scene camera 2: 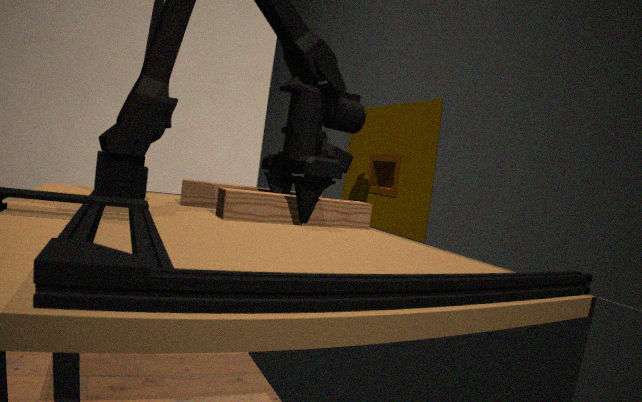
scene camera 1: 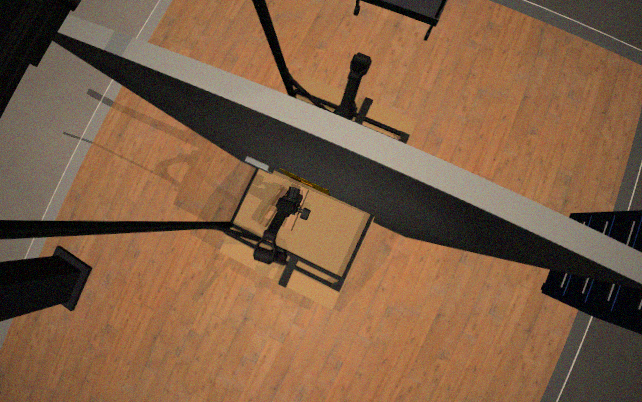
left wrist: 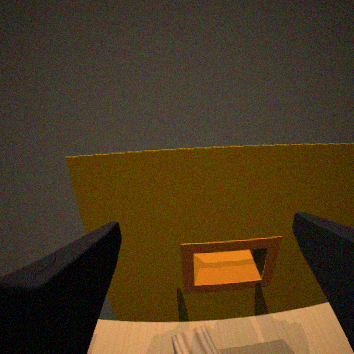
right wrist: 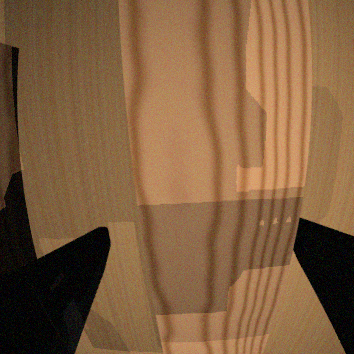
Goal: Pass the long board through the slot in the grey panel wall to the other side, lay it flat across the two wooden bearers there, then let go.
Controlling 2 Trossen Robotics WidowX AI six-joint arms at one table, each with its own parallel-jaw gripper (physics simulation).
my left gripper: left wrist 208,227; not seen in scene camera 2 (hidden by a grey panel wall); not seen in scene camera 1 (hidden by a grey panel wall); not seen in the right wrist view (out of frame)
